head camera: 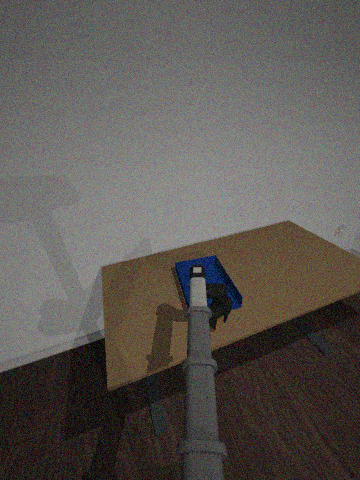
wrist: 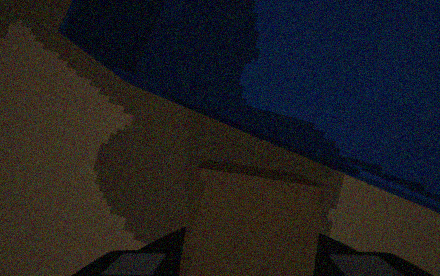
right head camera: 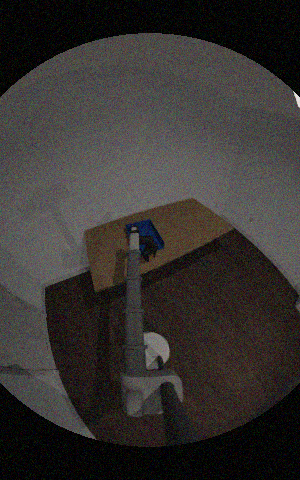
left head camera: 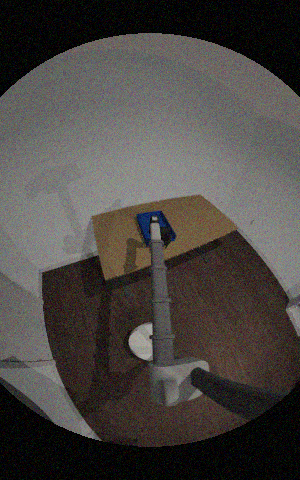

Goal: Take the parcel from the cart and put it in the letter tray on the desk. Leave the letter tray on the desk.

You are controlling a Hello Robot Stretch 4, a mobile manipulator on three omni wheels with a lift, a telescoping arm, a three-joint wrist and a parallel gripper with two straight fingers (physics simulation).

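Frame: origin at the robot's base, x ahead, y left, z up, level; metres.
Seen in the pictures: gripper, between the fingertips: (head camera: 218, 325) (wrist: 244, 244) (right head camera: 150, 258); robot's base, origin of its link: (right head camera: 148, 349) (left head camera: 148, 340).
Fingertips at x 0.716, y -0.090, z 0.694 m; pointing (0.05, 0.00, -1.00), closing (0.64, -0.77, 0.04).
Note:
Offsets run from my fingertips to a thing's middle. Level surfaces: height alone.
The blue letter tray {dx +0.238, dy +0.048, dz +0.034 m} (head camera: 211, 267) (left head camera: 145, 220) (right head camera: 155, 232) (wrist: 350, 90) lies on the brown desk {dz -0.001 m} (head camera: 280, 265) (left head camera: 195, 220) (right head camera: 185, 225) (wrist: 45, 150). My gripper (head camera: 220, 320) (right head camera: 148, 254) is over the desk by the tray's near edge. In the wrist view it is shut on the brown box-shaped parcel {dx +0.017, dy +0.012, dz +0.026 m} (wrist: 255, 220), which sits between both dark fingers. There the parcel appears just outside the tray's rim, with shadow around it. Its height above the desk is hard to tell. The arm and gripper hide part of the tray in the head views. The cart does not show.
The pale wall (head camera: 175, 125) (left head camera: 150, 150) stands right behind the desk. My telescoping arm (head camera: 200, 390) (left head camera: 160, 300) (right head camera: 134, 300) reaches across the desk's near edge. A white round object (left head camera: 141, 341) (right head camera: 159, 350) is low beside the arm, above the dark floor {dz -0.721 m} (head camera: 290, 400).

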